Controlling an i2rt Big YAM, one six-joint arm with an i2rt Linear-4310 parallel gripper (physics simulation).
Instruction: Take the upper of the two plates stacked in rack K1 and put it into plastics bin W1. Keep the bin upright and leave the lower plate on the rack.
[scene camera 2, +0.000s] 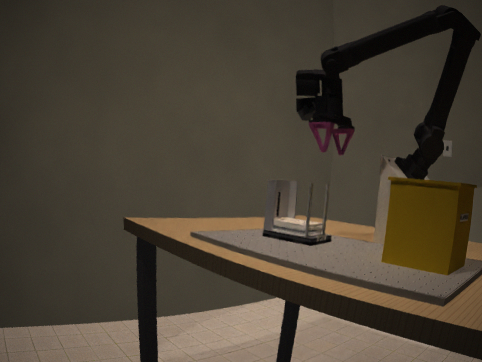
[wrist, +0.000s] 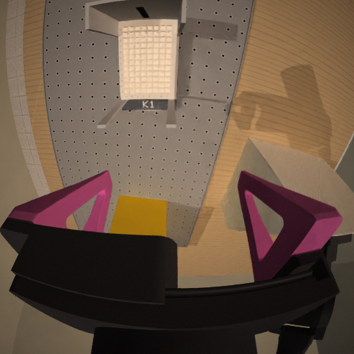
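Where they show: gripper, fingertip midpoint: (scene camera 2: 332, 153); arm's base, link origin: (scene camera 2: 410, 174).
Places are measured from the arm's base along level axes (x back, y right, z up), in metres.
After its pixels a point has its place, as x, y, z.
The upper plate (scene camera 2: 295, 221) @(-0.330, 0.175, -0.150) (wrist: 149, 61) is white with a grid of wells and lies flat in rack K1. The lower plate (scene camera 2: 300, 229) @(-0.364, 0.122, -0.162) shows under it in the scene view and is hidden in the wrist view. Rack K1 (scene camera 2: 271, 205) @(-0.380, 0.219, -0.113) (wrist: 102, 17) has a grey back wall, two thin front posts and a dark base. Plastics bin W1 (scene camera 2: 422, 225) @(-0.372, -0.232, -0.107) (wrist: 140, 215) is yellow and stands upright; its inside is hidden in the scene view. My gripper (scene camera 2: 333, 152) @(-0.278, 0.109, 0.032) (wrist: 174, 177) is open and empty, pointing down high above the rack, apart from the plates.
The rack and bin stand on a grey perforated board (scene camera 2: 350, 265) @(-0.455, -0.114, -0.197) (wrist: 75, 100) on a wooden table (scene camera 2: 165, 227) @(-0.553, 0.467, -0.210) (wrist: 280, 35). A pale block-like stand (scene camera 2: 384, 200) @(-0.105, 0.032, -0.082) (wrist: 280, 175) is behind the bin, by the arm's base.
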